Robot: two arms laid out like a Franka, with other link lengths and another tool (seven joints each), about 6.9 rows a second.
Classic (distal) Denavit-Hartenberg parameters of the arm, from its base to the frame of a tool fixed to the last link. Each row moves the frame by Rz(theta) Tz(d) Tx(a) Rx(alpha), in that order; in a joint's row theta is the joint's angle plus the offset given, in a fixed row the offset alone. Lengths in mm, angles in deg.
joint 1: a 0, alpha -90, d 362.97, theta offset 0
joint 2: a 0, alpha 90, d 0, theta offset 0
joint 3: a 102.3, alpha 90, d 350.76, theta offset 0
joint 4: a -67.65, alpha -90, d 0, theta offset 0
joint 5: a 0, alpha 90, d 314.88, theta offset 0
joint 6: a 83.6, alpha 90, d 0, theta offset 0
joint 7: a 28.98, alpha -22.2, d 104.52, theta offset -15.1
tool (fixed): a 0, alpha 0, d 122.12, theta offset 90
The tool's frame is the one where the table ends.
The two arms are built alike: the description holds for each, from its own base.
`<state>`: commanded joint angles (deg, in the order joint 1, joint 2, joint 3, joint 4, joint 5, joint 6, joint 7); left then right.
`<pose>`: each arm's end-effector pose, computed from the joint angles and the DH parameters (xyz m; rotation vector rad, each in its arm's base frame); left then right.
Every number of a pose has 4 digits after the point. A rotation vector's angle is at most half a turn.
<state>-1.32 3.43 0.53 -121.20 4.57 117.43 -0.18 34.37 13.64 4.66 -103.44 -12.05 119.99 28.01</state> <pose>0.5143 -0.0330 0.3503 2.2508 -1.7808 0.2319 0.5263 0.3223 0.3957 2.4810 -1.4092 0.7486</pose>
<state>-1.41 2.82 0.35 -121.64 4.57 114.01 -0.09 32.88 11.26 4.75 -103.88 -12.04 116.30 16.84</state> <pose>0.4975 -0.0342 0.3474 2.2346 -1.7562 0.1634 0.5257 0.3066 0.4101 2.5733 -1.1780 0.7532</pose>
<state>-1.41 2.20 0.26 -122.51 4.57 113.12 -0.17 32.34 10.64 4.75 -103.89 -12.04 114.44 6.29</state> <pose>0.4885 -0.0345 0.3458 2.2302 -1.7457 0.1400 0.5254 0.3059 0.4119 2.6659 -0.9384 0.7488</pose>
